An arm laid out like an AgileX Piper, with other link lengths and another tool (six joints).
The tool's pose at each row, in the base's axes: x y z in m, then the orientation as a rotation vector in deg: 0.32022, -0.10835, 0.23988, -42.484, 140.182, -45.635; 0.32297, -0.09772, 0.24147, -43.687, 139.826, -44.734; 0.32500, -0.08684, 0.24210, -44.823, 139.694, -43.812; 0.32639, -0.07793, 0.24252, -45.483, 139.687, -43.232; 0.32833, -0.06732, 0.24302, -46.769, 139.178, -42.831; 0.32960, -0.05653, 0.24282, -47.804, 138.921, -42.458; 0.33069, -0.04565, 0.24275, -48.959, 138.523, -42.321; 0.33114, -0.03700, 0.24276, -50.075, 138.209, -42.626; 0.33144, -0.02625, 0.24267, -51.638, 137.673, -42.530; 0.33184, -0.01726, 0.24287, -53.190, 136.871, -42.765; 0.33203, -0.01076, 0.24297, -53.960, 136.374, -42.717; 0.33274, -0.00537, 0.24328, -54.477, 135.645, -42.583; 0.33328, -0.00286, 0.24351, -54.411, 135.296, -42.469; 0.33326, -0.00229, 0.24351, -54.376, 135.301, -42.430; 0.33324, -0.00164, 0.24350, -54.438, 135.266, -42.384
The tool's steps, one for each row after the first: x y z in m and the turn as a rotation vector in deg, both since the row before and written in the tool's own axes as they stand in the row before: -0.00897, 0.00534, -0.00376, -0.651, -0.682, -0.635; -0.00845, 0.00632, -0.00339, -0.747, -0.488, -0.591; -0.00678, 0.00530, -0.00274, -0.491, -0.237, -0.335; -0.00833, 0.00618, -0.00301, -0.328, -0.571, -0.826; -0.00791, 0.00690, -0.00282, -0.361, -0.343, -0.655; -0.00797, 0.00688, -0.00296, -0.198, -0.351, -0.800; -0.00615, 0.00552, -0.00258, 0.024, -0.081, -0.876; -0.00755, 0.00692, -0.00328, -0.223, -0.414, -1.109; -0.00661, 0.00544, -0.00279, 0.079, -0.477, -1.192; -0.00480, 0.00390, -0.00201, -0.009, -0.389, -0.559; -0.00443, 0.00279, -0.00148, 0.118, -0.634, -0.371; -0.00223, 0.00113, -0.00060, 0.117, -0.346, 0.058; -0.00040, 0.00036, -0.00018, -0.014, -0.016, 0.035; -0.00046, 0.00041, -0.00020, -0.027, -0.046, -0.035
